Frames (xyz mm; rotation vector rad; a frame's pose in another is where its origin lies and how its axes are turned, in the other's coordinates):
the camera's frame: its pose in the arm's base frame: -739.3 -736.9 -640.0 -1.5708 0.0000 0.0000
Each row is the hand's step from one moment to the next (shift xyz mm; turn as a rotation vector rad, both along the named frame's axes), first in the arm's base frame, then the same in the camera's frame.
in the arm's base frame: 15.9 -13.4 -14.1 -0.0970 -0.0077 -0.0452
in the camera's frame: 15.9 14.1 -13.4 -0.0970 0.0452 -0.0077
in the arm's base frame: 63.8 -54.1 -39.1 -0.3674 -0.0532 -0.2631
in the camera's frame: 63.8 39.1 -54.1 -0.3674 0.2631 -0.0532
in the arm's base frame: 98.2 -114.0 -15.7 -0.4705 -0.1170 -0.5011
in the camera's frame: 98.2 15.7 -114.0 -0.4705 0.5011 -0.1170
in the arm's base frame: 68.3 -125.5 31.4 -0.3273 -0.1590 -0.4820
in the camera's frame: 68.3 -31.4 -125.5 -0.3273 0.4820 -0.1590
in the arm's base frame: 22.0 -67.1 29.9 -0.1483 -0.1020 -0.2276
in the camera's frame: 22.0 -29.9 -67.1 -0.1483 0.2276 -0.1020
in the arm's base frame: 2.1 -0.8 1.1 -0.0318 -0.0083 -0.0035
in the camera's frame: 2.1 -1.1 -0.8 -0.0318 0.0035 -0.0083
